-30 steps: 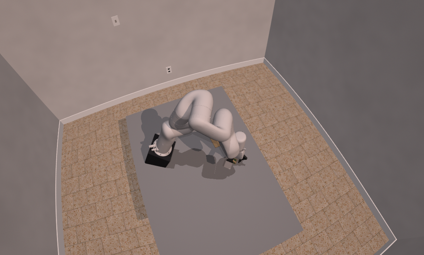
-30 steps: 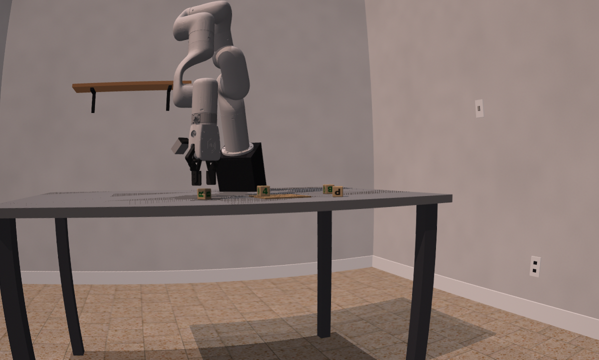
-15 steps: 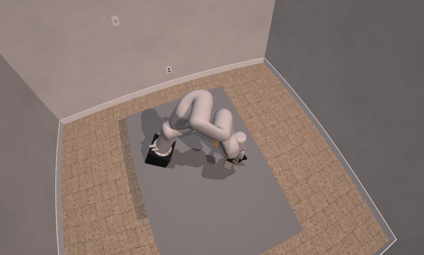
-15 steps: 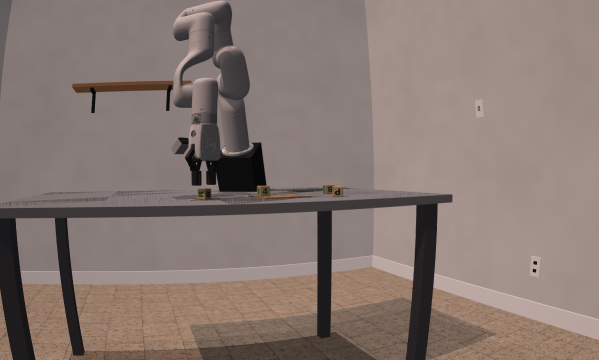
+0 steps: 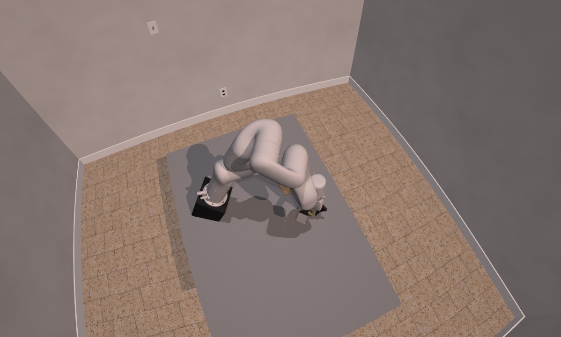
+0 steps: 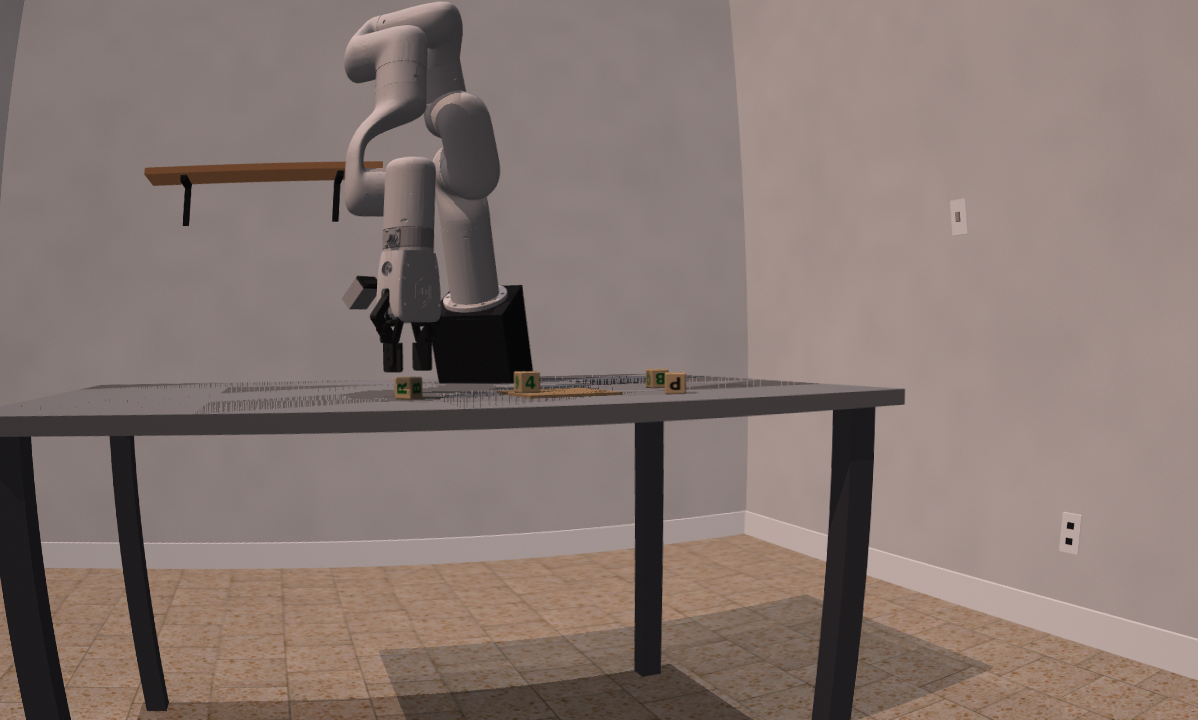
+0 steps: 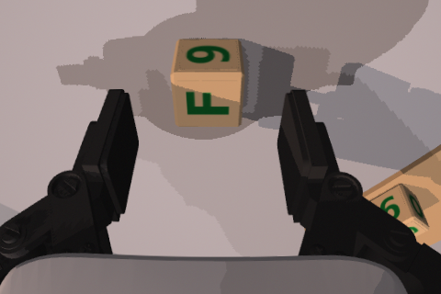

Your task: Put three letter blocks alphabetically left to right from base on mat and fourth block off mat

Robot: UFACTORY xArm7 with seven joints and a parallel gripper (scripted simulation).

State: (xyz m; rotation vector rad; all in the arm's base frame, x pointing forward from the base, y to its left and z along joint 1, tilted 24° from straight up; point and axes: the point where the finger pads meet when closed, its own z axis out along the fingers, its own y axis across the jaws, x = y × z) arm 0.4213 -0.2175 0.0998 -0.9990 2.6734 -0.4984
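The mat is 230 mm to the left of my hand and 50 mm below it. Round my hand: wooden block 370 mm to the left, 100 mm ahead, 40 mm below.
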